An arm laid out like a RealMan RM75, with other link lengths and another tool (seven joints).
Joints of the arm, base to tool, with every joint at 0 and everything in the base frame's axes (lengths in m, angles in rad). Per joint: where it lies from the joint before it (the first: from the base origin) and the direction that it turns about. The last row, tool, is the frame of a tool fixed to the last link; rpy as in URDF.
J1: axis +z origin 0 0 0.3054
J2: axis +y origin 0 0 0
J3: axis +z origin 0 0 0.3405
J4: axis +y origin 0 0 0
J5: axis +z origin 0 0 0.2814
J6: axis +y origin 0 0 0
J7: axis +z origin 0 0 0.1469
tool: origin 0 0.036 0.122 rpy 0.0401 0 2.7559
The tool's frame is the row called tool.
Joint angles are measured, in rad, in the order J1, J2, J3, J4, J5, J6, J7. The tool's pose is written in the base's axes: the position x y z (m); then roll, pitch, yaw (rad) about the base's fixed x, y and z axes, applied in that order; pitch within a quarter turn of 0, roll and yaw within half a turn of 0. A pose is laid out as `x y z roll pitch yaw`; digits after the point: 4 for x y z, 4 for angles.
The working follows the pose.
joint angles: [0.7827 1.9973 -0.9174 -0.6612 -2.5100 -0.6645 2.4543]
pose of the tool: 0.3569 0.6801 -0.0149 2.2688 -0.2215 2.5594
Where each joint sits with the arm in this pose, in the base's axes (m; each line is computed from the numbers above, not from the rounded line before):
J1: 0.0000 0.0000 0.3054
J2: 0.0000 0.0000 0.3054
J3: 0.2198 0.2186 0.1645
J4: 0.2198 0.2186 0.1645
J5: 0.2972 0.4891 0.1683
J6: 0.2972 0.4891 0.1683
J7: 0.3446 0.5971 0.0807
the tool: 0.3569 0.6801 -0.0149

